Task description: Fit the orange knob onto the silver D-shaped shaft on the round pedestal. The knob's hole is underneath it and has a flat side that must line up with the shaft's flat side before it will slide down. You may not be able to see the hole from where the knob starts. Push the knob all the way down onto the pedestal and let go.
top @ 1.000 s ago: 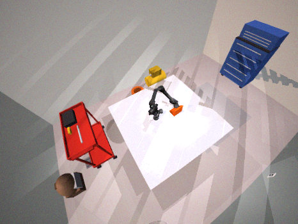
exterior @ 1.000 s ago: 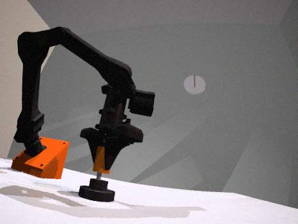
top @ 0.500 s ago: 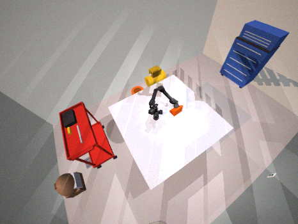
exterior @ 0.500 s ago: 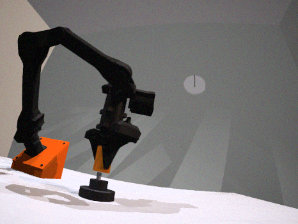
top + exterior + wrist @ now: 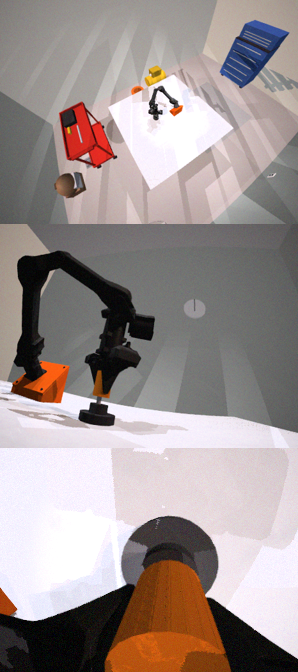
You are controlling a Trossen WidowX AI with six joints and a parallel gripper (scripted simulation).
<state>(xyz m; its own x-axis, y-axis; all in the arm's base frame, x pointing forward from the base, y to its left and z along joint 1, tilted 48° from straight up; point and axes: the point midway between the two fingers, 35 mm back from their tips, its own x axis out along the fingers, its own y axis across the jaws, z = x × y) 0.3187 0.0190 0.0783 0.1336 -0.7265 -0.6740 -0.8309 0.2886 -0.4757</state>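
My gripper tip is 3 cm below the orange knob. The rest, counted from my gripper tip: round black pedestal: 4 cm below.
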